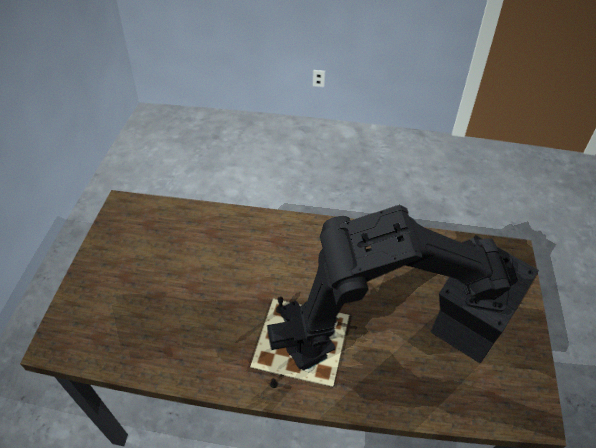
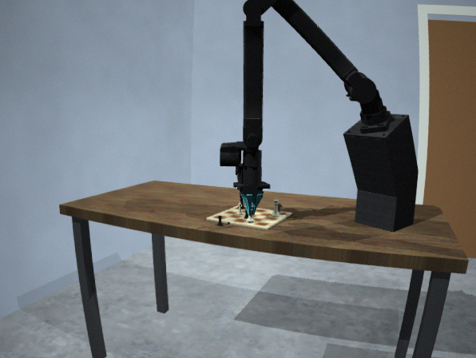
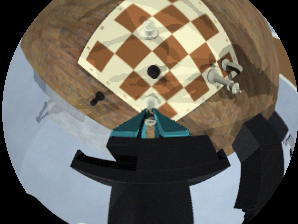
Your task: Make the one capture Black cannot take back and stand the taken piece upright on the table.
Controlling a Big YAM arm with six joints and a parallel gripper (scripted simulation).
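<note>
Right now my hand is 5 cm short of the chessboard, 8 cm to the left of it and 4 cm above it. The rest, counted from my hand: tall black piece 13 cm ahead, 15 cm to the right; tall white piece 2 cm behind, 12 cm to the right.
</note>
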